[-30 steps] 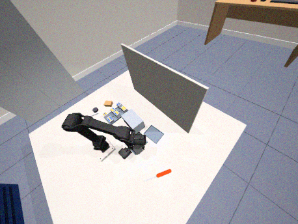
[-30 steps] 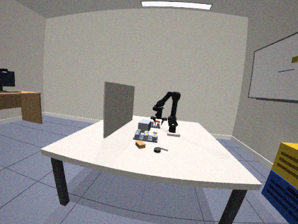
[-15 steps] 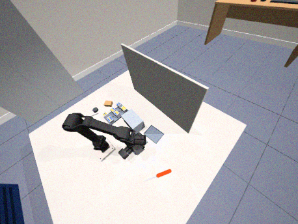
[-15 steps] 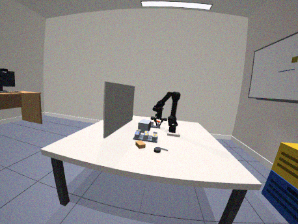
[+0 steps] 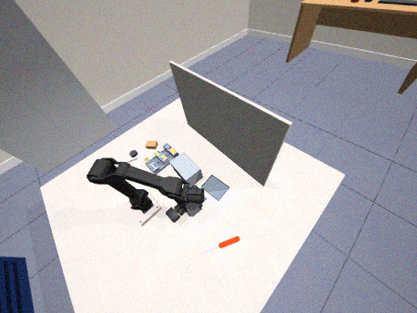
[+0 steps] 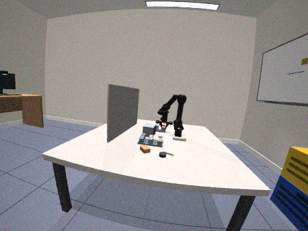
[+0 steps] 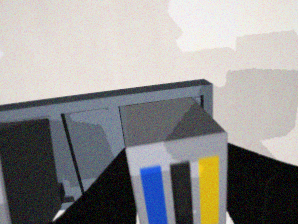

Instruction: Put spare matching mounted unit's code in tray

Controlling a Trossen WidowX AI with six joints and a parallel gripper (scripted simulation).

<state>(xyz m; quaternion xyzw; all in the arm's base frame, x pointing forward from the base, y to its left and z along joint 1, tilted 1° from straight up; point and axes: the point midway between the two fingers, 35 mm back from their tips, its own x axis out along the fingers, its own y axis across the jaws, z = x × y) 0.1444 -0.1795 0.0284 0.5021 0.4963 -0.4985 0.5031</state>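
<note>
Right now my gripper tip is 4 cm short of the grey rack and 1 cm above it. The rest, counted from my gripper tip: grey spare block (2 cm above); then flat grey tray (18 cm ahead, 2 cm to the right, 1 cm below); then grey mounted unit (17 cm to the left, 14 cm ahead, 3 cm above).
</note>
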